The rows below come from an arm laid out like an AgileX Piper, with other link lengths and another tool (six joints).
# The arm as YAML. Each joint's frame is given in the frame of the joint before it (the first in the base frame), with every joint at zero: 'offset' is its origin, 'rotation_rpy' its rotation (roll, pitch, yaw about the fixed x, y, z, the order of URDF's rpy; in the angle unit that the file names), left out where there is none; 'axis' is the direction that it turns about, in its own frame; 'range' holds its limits. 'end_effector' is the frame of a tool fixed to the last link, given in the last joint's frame.
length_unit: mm
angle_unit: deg
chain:
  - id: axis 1
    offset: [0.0, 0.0, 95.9]
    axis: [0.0, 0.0, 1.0]
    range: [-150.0, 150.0]
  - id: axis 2
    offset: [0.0, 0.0, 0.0]
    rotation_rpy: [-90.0, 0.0, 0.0]
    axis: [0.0, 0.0, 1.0]
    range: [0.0, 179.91]
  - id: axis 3
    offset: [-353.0, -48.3, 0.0]
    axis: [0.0, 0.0, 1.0]
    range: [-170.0, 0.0]
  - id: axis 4
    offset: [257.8, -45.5, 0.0]
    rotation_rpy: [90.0, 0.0, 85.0]
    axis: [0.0, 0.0, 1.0]
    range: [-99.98, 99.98]
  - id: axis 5
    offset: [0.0, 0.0, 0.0]
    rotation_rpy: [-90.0, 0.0, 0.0]
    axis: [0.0, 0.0, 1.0]
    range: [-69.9, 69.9]
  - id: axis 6
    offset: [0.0, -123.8, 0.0]
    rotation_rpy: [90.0, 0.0, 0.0]
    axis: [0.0, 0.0, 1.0]
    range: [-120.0, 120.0]
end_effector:
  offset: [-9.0, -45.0, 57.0]
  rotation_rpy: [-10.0, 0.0, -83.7]
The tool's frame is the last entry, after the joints.
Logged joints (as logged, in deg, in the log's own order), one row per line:
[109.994 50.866 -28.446 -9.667 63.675 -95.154]
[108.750 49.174 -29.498 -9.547 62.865 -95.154]
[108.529 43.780 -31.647 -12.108 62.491 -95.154]
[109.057 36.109 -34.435 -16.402 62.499 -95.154]
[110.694 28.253 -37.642 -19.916 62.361 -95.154]
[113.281 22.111 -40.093 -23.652 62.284 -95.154]
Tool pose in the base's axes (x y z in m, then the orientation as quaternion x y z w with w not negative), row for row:
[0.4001 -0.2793 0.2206 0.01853 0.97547 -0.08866 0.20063]
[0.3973 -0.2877 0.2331 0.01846 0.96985 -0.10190 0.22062]
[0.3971 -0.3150 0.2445 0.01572 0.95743 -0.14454 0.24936]
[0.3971 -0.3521 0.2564 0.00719 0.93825 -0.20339 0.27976]
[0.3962 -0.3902 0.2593 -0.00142 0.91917 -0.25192 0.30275]
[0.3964 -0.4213 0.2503 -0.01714 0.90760 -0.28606 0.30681]
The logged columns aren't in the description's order. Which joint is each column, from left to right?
Columns, left to right: axis 2, axis 5, axis 1, axis 4, axis 6, axis 3.
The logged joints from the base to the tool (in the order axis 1, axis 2, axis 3, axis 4, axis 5, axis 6), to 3 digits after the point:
[-28.446 109.994 -95.154 -9.667 50.866 63.675]
[-29.498 108.750 -95.154 -9.547 49.174 62.865]
[-31.647 108.529 -95.154 -12.108 43.780 62.491]
[-34.435 109.057 -95.154 -16.402 36.109 62.499]
[-37.642 110.694 -95.154 -19.916 28.253 62.361]
[-40.093 113.281 -95.154 -23.652 22.111 62.284]

